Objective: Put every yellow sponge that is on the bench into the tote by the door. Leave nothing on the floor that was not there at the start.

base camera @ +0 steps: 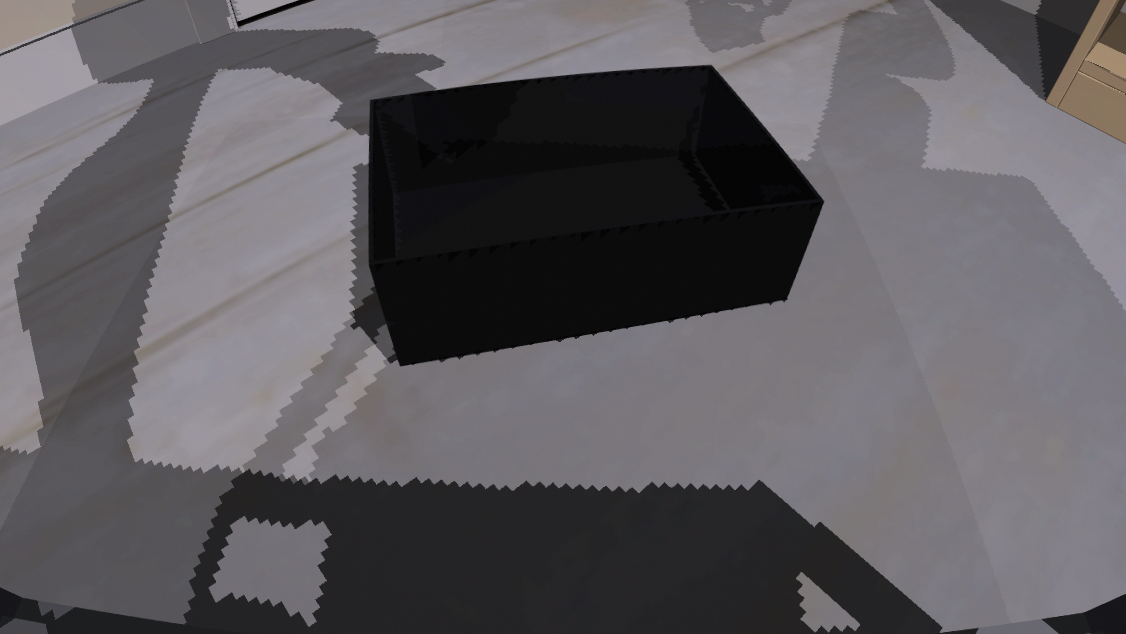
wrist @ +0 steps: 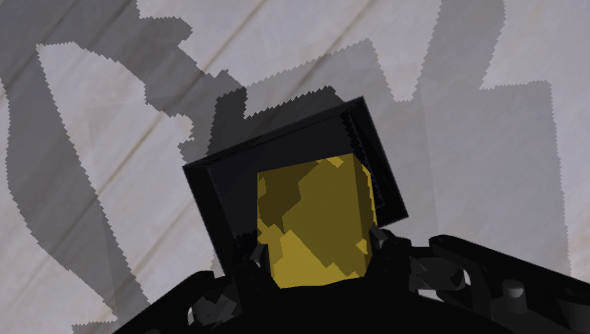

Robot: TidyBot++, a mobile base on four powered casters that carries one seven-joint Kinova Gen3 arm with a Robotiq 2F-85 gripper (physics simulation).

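Frame: origin at the arm's base, x ahead, y left, z up, level; metres.
Seen in the pictures: gripper, fingertip midpoint: (wrist: pixel 318 246).
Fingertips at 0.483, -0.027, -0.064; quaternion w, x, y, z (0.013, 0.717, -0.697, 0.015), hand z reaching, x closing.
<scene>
A point is followed by its place in that frame, as x, y, z.
The black tote (base camera: pixel 590 283) @(0.393, -0.021, -0.343) (wrist: pixel 200 200) @(0.499, 0.141, -0.309) stands open-topped on the floor, in the middle of the base camera view. No sponge shows in the part of its inside seen in the base camera view. In the wrist view my gripper (wrist: pixel 318 246) @(0.483, -0.027, -0.064) is shut on a yellow sponge (wrist: pixel 320 210) @(0.510, -0.029, -0.041), with one finger on each side of it. The sponge overlaps the tote in that view and hides part of its inside and its near wall. The sponge appears to be above the tote; its exact height cannot be told. The bench does not show in either view.
A light wooden piece of furniture (base camera: pixel 1091 98) @(0.789, -0.726, -0.362) stands at the upper right of the base camera view. A pale wall or panel (base camera: pixel 39 82) @(0.795, 0.721, -0.364) runs along the upper left. Dark shadows lie across the pale floor (base camera: pixel 252 330) @(0.392, 0.237, -0.397) around the tote.
</scene>
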